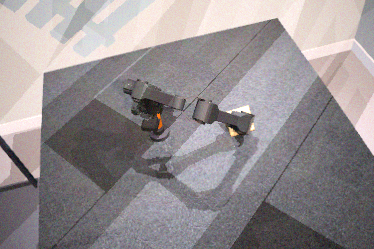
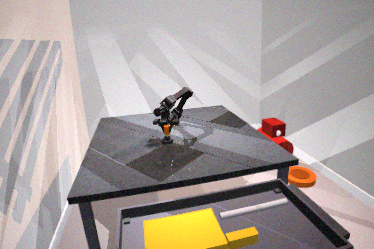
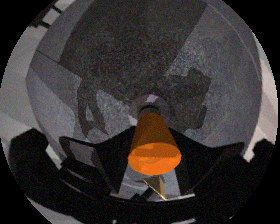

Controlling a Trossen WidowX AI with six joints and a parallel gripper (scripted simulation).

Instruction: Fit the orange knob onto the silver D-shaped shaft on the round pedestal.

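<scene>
The orange knob is 3 cm above my gripper tip. Also, from my gripper tip: dark round pedestal 4 cm below.
</scene>
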